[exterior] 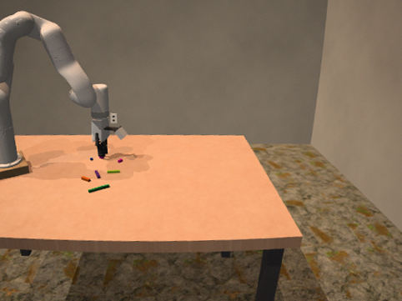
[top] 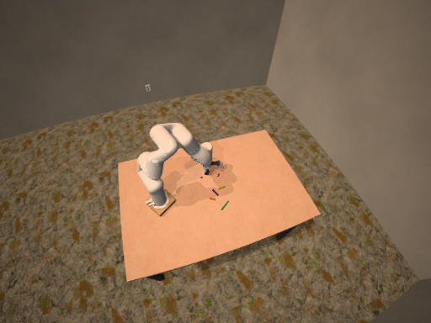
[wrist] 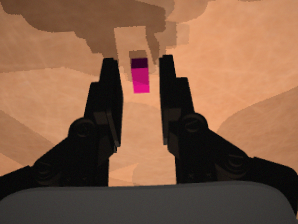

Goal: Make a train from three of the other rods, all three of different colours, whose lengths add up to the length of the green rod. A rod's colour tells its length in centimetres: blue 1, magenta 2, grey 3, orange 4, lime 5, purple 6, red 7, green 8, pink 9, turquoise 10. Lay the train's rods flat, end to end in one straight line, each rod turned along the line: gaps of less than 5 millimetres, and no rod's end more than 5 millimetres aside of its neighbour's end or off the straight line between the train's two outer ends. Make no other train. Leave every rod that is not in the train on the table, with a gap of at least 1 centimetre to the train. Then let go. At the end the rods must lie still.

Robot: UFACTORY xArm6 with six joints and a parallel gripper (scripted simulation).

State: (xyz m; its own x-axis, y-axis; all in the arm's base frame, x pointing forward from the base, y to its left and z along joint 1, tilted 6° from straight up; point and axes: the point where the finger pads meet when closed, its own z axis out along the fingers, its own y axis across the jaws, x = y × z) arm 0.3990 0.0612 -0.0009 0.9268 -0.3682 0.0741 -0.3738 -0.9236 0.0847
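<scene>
My hand is 5 cm past the blue rod, 1 cm to the left of it and 3 cm above it. Round my hand: orange rod 7 cm behind, 21 cm to the right, 3 cm below; lime rod 4 cm ahead, 16 cm to the right, 3 cm below; purple rod 3 cm behind, 17 cm to the right, 3 cm below.
</scene>
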